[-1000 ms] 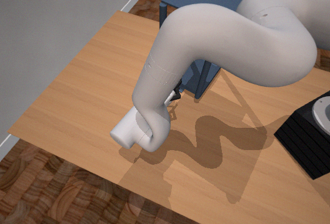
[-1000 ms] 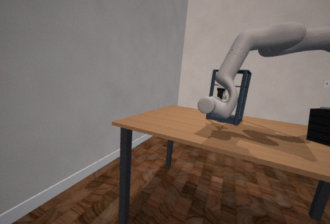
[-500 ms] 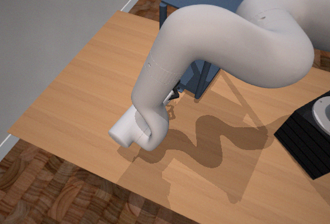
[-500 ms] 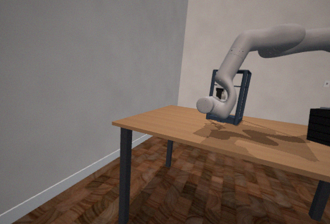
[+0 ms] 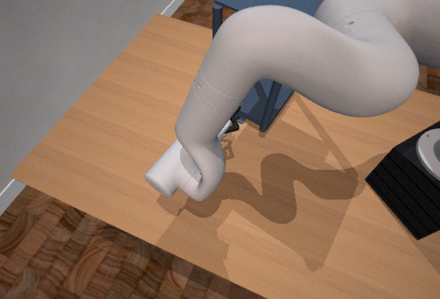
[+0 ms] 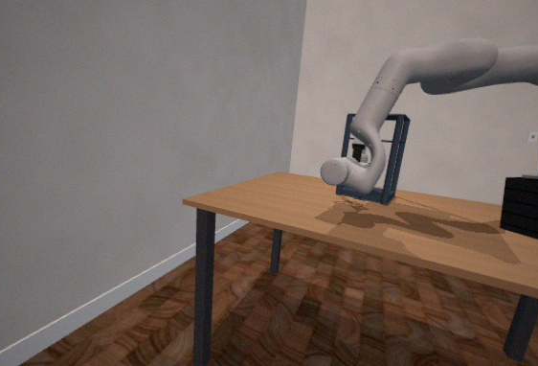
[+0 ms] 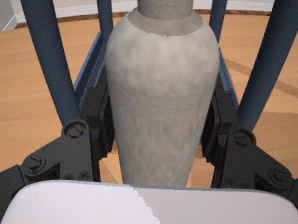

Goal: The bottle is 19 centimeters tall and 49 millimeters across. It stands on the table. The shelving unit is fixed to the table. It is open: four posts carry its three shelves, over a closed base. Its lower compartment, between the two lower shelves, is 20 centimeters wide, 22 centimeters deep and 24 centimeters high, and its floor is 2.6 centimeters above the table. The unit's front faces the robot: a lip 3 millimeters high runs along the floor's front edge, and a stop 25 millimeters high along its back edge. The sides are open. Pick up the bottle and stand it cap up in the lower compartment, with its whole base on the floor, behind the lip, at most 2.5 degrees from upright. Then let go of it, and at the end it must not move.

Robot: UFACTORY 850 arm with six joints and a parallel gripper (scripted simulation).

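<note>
Now: hand 80 mm past the shelving unit, 190 mm to the left of it and 30 mm below it. Round my hand: bottle (20 mm above).
</note>
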